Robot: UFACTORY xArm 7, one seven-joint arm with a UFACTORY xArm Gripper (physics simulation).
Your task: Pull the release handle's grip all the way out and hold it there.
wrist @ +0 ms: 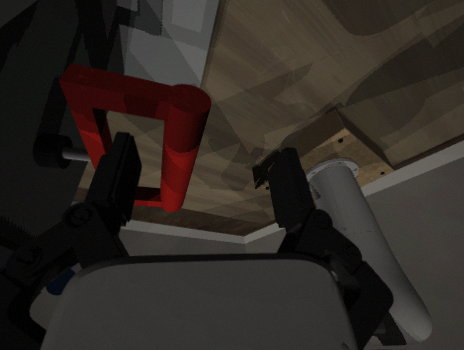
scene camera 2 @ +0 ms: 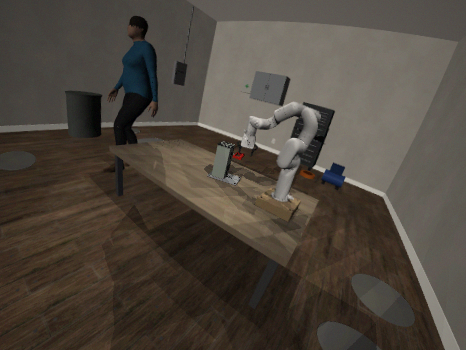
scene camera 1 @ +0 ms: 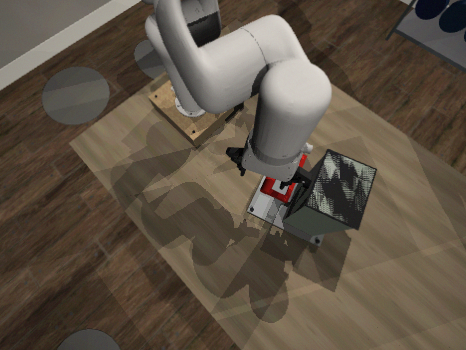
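Note:
The red release handle [scene camera 1: 280, 195] [scene camera 2: 238, 156] [wrist: 120, 93] is a rectangular frame with a round grip bar [wrist: 181, 160] on its outer side. A short metal rod [wrist: 75, 154] joins it to the tall grey-green housing [scene camera 1: 322, 220] [scene camera 2: 221, 162]; a short stretch of rod shows. My gripper [scene camera 1: 263, 179] [scene camera 2: 245, 153] [wrist: 210, 155] is wide open and empty at the handle. In the wrist view the left finger overlaps the frame's opening, the right finger is well to the right, and the grip bar shows between them, nearer the left finger. Whether the left finger is inside the opening is unclear.
The housing stands on a light base plate [scene camera 1: 260, 206] [scene camera 2: 232, 181] [wrist: 165, 55], bolted on the wooden table [scene camera 1: 400, 280] [scene camera 2: 175, 165]. My arm's wooden base block [scene camera 1: 195, 134] [scene camera 2: 275, 207] [wrist: 327, 131] is at the table's end. A person [scene camera 2: 137, 70] stands beyond the far end.

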